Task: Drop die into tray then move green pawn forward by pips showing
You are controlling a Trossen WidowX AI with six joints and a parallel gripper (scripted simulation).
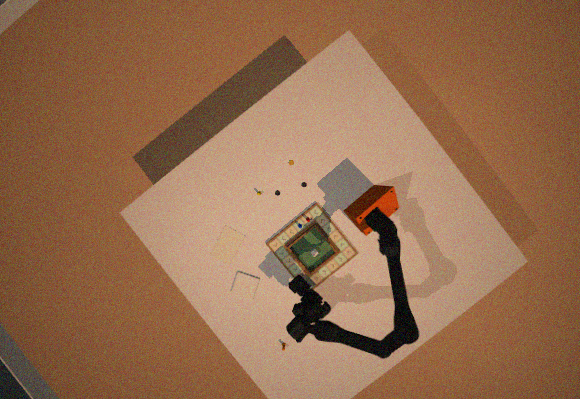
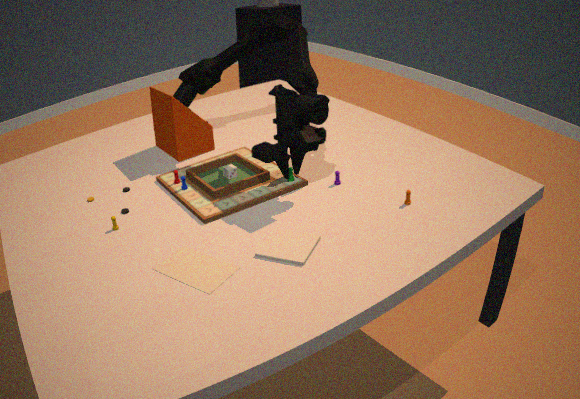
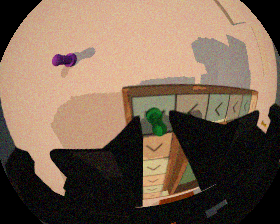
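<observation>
My gripper tip is 120 mm past the white die and 90 mm to the left of it. Round my gripper tip: blue pawn: 220 mm to the right, 150 mm behind; green pawn: right at my gripper tip; purple pawn: 80 mm to the left, 70 mm ahead, 10 mm below.
</observation>
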